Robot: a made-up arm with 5 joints. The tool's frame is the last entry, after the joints. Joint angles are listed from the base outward.
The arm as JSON. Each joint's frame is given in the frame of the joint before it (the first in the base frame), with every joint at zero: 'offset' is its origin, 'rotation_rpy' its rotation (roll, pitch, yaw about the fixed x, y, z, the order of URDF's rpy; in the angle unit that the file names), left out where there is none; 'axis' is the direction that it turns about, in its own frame. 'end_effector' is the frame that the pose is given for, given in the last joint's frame.
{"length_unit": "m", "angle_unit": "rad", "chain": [
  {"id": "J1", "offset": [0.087, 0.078, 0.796], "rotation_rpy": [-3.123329, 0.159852, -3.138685], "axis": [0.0, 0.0, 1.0]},
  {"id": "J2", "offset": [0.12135, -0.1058, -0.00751], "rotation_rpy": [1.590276, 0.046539, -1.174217], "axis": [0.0, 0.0, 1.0]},
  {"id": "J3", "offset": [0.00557, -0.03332, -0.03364], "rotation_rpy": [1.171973, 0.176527, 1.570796], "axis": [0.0, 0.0, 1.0]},
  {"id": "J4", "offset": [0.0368, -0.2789, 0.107], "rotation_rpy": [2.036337, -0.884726, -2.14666], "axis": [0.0, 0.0, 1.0]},
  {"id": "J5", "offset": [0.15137, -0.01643, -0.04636], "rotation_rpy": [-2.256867, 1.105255, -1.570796], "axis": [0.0, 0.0, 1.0]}
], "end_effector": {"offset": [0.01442, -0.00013, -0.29], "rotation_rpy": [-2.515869, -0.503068, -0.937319]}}
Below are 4 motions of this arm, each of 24 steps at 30 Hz.
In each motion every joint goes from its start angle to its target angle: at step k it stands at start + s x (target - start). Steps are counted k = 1, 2, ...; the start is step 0. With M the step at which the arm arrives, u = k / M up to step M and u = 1 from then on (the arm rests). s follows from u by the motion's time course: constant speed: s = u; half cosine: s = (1 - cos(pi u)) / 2; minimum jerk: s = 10 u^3 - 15 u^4 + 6 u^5.
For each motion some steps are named. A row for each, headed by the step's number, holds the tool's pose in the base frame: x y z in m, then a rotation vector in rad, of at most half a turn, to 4 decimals.
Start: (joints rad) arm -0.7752 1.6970 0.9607 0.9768 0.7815
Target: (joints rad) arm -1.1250 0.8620 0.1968 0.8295 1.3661
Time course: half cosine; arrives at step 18
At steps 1, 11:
1: -0.3030 0.0738 0.5577 -1.1172 -0.2508 1.2539
11: -0.1707 -0.3530 0.5162 -1.5348 -0.3442 1.7519

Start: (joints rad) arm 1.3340 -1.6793 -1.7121 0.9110 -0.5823
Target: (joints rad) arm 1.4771 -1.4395 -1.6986 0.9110 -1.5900
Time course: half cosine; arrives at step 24
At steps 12, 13, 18, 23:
12: 0.3693 -0.0895 0.8885 -1.0264 1.7786 -2.0229
13: 0.3655 -0.0920 0.8952 -0.9321 1.8366 -2.0111
18: 0.3477 -0.1018 0.9237 -0.5052 2.0533 -1.9191
23: 0.3381 -0.1057 0.9371 -0.2925 2.1353 -1.8504

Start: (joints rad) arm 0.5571 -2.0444 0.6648 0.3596 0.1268
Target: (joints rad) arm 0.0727 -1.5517 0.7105 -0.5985 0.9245
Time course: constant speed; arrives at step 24
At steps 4, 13, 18, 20, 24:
4: -0.4370 0.2449 0.8727 0.1565 -2.0691 0.4502
13: -0.4285 0.0895 0.7901 0.8210 -2.4485 0.8817
18: -0.3927 0.0167 0.7546 1.2227 -2.5637 1.1585
20: -0.3738 -0.0085 0.7433 -1.3331 2.4906 -1.2304
24: -0.3309 -0.0516 0.7262 -1.3863 2.1089 -1.2493

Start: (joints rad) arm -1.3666 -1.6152 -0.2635 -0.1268 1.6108
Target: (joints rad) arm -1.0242 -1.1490 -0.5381 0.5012 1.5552
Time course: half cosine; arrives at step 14
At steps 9, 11, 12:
9: -0.3156 -0.1461 0.9263 2.3716 -1.6241 0.3851
11: -0.3296 -0.1103 0.9635 2.2475 -1.7243 0.1337
12: -0.3324 -0.0986 0.9771 2.2036 -1.7523 0.0474

